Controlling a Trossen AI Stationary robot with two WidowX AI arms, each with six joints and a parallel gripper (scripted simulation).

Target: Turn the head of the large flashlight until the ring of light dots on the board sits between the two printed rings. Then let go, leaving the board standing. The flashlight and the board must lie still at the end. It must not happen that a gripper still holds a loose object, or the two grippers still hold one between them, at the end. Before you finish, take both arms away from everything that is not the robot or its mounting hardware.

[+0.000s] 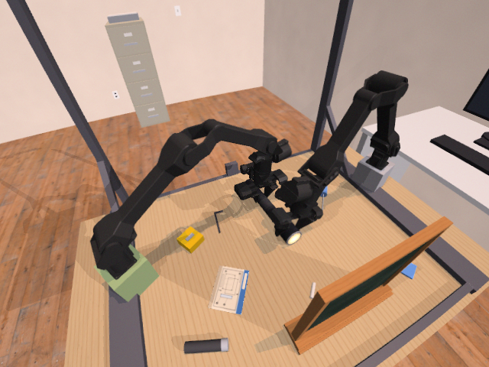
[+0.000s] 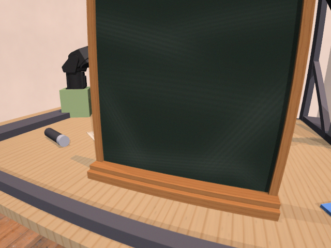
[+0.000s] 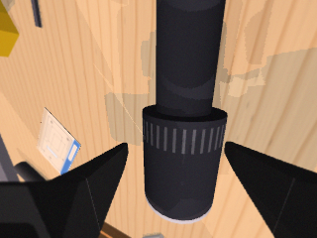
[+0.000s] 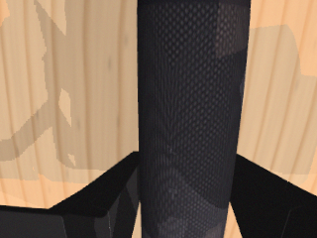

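My left gripper is now 1 cm short of the flashlight head, 1 cm to the left of it and 2 cm above it. Round my left hand: chalk stick 18 cm ahead, 4 cm to the right, 5 cm below; booklet 8 cm ahead, 24 cm to the right, 5 cm below; yellow box 11 cm behind, 30 cm to the right, 3 cm below.
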